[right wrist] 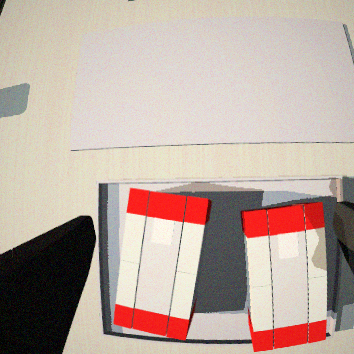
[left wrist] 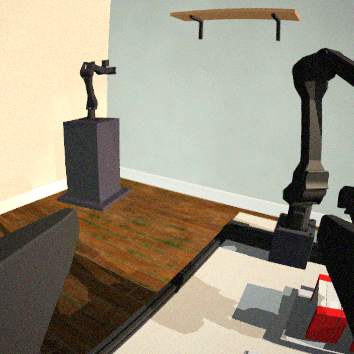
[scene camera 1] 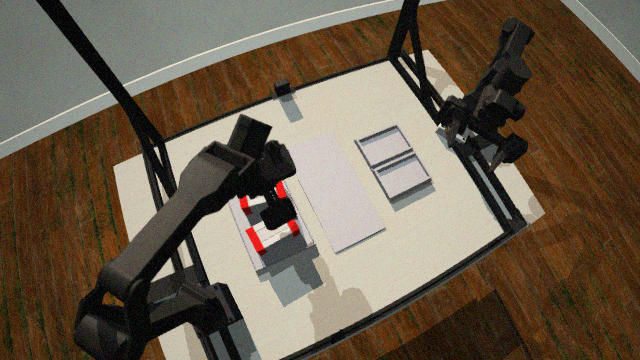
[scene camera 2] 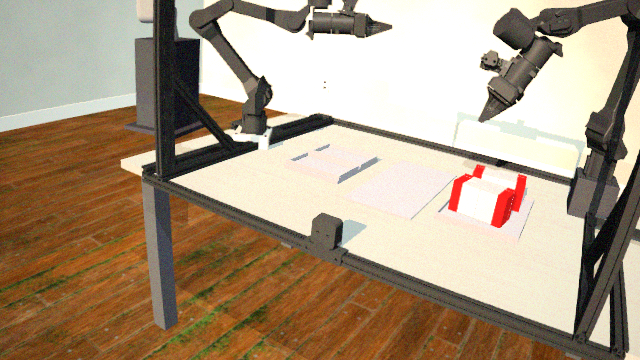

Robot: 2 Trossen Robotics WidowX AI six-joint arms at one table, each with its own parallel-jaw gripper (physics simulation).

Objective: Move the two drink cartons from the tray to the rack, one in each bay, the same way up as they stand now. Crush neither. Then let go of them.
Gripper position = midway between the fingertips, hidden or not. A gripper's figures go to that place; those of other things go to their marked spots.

Labels:
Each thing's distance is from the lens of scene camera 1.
my left gripper (scene camera 1: 470, 159): 0.60 m
my right gripper (scene camera 1: 280, 183): 0.68 m
pale grey mat (scene camera 1: 347, 215): 0.86 m
grey tray (scene camera 1: 303, 241): 0.83 m

